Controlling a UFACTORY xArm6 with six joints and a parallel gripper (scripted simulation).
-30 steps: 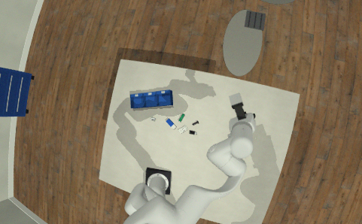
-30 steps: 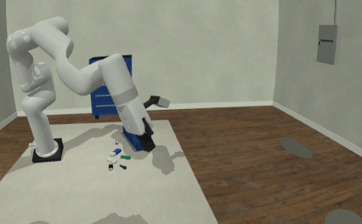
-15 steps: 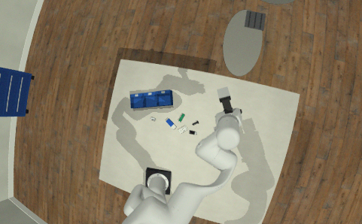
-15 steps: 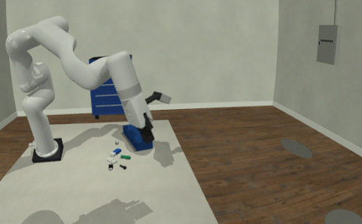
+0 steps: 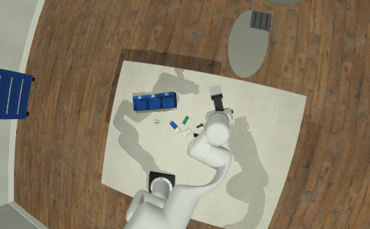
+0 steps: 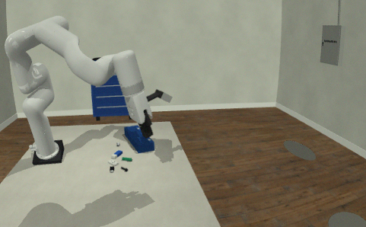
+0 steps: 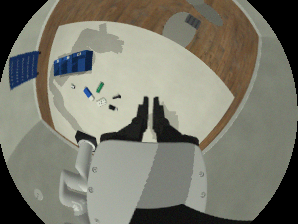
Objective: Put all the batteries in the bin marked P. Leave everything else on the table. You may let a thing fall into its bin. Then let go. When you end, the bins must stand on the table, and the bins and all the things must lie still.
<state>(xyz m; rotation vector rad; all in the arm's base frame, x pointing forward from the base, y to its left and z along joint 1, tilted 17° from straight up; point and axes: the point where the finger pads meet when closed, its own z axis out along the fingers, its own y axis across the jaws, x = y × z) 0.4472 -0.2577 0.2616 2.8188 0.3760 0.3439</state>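
Right now the blue bin is 5 cm ahead of my hand, 38 cm to the left of it and 20 cm below it. The rest, counted from my hand: green battery 5 cm behind, 20 cm to the left, 21 cm below; then white piece 12 cm behind, 19 cm to the left, 21 cm below; then black screw-like piece 8 cm behind, 12 cm to the left, 21 cm below.
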